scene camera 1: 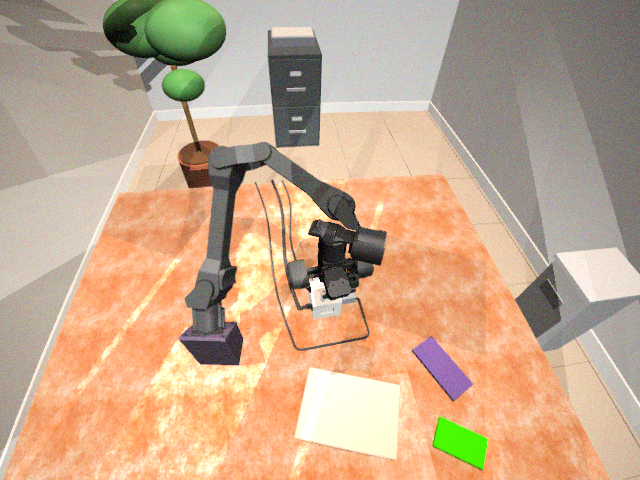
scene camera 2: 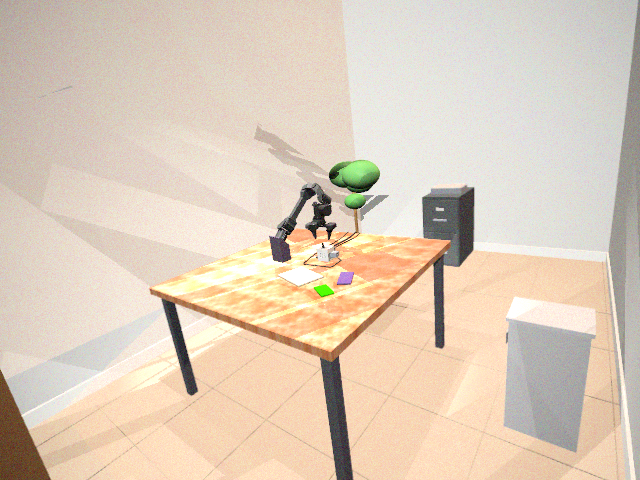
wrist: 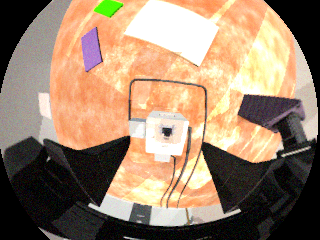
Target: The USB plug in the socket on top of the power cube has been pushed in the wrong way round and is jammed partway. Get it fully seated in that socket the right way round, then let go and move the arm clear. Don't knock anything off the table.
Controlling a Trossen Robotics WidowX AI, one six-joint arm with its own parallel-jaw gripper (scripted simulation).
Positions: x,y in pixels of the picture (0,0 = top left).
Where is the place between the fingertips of my gripper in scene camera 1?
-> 328,288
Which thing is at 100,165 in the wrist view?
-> My gripper.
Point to a sheet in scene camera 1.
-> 361,415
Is my gripper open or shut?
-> Open.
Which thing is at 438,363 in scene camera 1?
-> A purple card.
